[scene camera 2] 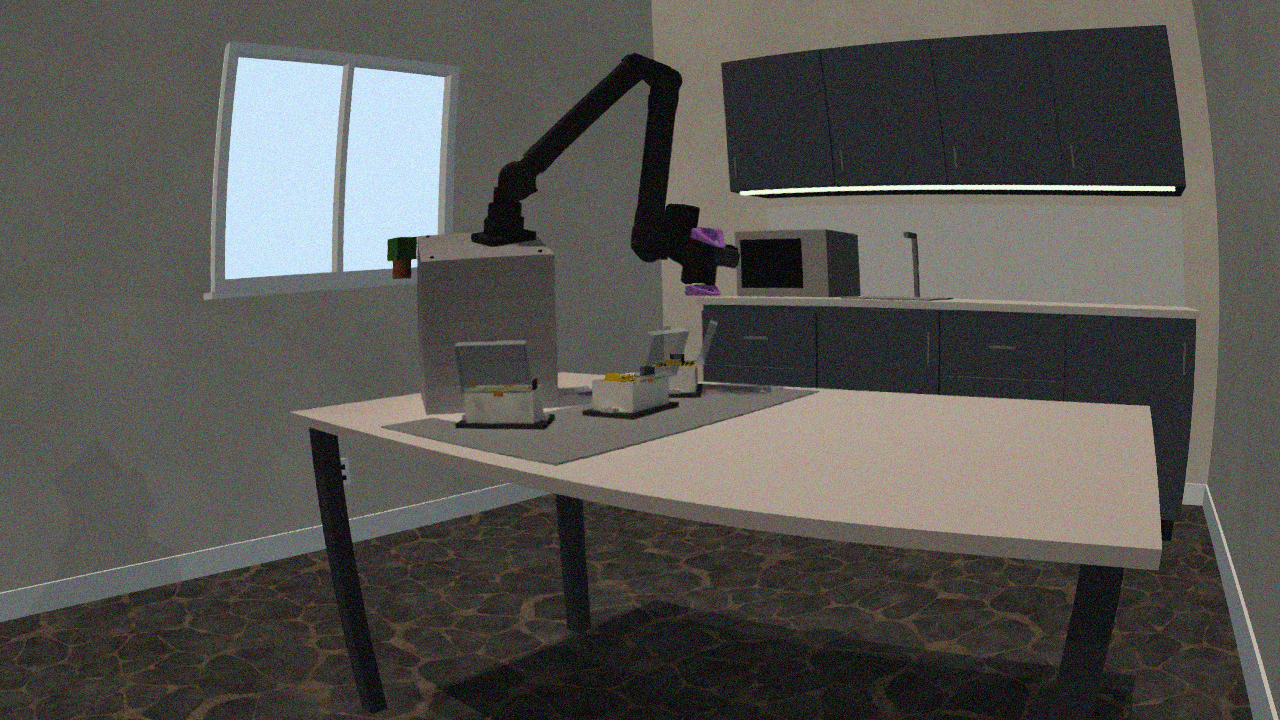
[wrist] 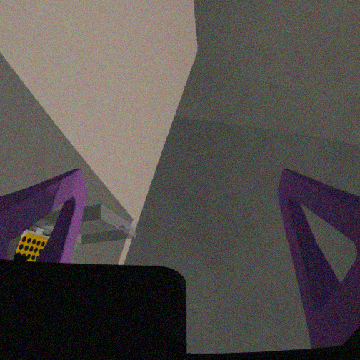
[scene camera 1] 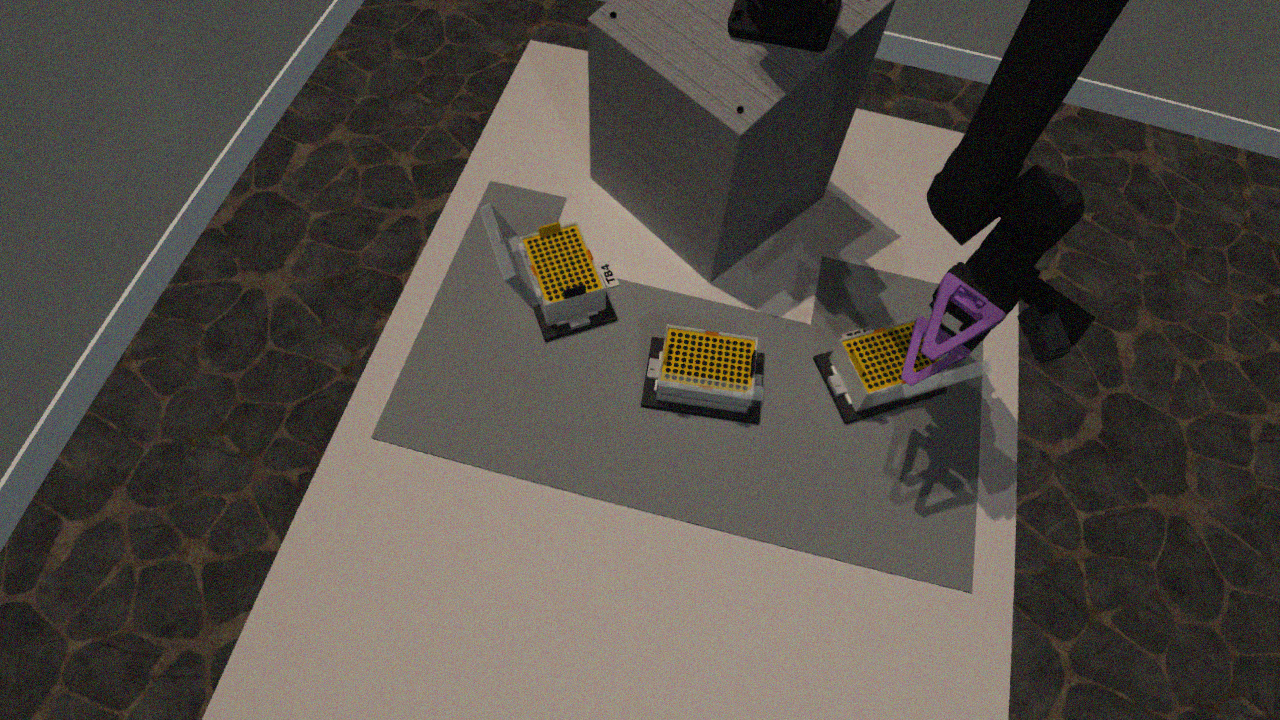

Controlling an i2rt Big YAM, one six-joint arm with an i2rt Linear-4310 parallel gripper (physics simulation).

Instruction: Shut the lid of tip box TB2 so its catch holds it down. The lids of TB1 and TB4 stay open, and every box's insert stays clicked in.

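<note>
My gripper is open, with nothing between its purple fingers. In scene camera 1 it overlaps the right box; scene camera 2 shows it well above the boxes. Box TB4 stands at the left, its clear lid open. The middle box has its lid raised. The right box has its lid raised. Labels on the middle and right boxes are unreadable, so I cannot tell which is TB2. Yellow inserts sit in the boxes.
The boxes stand on a grey mat on the pale table. The arm's large grey pedestal stands behind them. The table's right edge is close to the right box.
</note>
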